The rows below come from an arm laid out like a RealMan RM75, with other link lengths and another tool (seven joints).
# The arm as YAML. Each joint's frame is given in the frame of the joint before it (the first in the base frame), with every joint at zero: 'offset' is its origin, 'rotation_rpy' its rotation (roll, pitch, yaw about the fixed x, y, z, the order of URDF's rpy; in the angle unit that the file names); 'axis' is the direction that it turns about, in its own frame. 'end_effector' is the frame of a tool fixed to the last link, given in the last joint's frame.
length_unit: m
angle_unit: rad
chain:
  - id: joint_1
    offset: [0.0, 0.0, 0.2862]
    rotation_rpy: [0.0, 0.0, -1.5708]
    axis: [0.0, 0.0, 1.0]
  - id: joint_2
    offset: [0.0, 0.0, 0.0]
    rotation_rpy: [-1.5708, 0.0, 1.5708]
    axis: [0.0, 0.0, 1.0]
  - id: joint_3
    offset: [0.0, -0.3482, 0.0]
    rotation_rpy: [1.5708, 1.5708, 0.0]
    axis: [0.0, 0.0, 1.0]
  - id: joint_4
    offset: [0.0, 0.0, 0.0]
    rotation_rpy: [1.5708, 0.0, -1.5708]
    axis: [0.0, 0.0, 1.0]
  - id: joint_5
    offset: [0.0, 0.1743, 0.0]
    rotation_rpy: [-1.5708, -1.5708, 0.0]
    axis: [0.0, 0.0, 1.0]
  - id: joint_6
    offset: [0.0, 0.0, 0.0]
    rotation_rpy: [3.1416, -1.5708, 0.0]
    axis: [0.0, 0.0, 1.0]
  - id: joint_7
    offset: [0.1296, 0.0, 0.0]
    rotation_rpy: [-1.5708, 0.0, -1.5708]
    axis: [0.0, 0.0, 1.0]
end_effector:
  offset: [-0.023, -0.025, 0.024]
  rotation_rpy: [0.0, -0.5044, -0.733]
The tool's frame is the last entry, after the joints.
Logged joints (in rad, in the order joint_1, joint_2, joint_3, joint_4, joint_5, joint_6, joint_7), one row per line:
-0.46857 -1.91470 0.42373 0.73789 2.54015 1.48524 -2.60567
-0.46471 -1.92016 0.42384 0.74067 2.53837 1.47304 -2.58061
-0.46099 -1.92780 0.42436 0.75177 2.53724 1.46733 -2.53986
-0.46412 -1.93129 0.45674 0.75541 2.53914 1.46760 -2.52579
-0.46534 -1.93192 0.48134 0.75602 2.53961 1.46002 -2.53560
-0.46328 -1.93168 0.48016 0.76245 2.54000 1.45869 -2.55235
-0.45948 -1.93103 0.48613 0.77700 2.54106 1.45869 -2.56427
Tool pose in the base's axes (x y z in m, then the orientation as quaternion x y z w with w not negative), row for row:
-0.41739 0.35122 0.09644 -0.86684 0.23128 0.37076 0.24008
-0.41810 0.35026 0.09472 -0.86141 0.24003 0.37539 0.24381
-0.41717 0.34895 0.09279 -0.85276 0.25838 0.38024 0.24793
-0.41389 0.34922 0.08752 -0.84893 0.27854 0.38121 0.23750
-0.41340 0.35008 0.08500 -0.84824 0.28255 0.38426 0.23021
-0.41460 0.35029 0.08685 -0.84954 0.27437 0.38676 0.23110
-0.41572 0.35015 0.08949 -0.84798 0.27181 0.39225 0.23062
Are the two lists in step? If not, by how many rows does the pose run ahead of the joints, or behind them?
They are in step.
